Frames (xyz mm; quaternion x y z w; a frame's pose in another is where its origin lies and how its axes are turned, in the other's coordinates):
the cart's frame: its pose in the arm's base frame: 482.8 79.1 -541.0 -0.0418 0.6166 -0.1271 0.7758
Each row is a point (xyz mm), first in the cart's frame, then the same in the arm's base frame.
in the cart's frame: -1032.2 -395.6 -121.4
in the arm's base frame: 93.8 -34.4 494.6
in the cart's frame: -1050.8 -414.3 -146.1
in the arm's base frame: 63.3 -45.5 510.5
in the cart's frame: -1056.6 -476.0 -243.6
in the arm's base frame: -41.2 -94.6 506.7
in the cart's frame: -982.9 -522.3 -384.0
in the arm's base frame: -168.5 -144.7 414.0
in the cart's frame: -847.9 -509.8 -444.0
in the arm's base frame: -196.7 -160.7 269.4
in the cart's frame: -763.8 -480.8 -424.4
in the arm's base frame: -156.1 -155.5 188.0
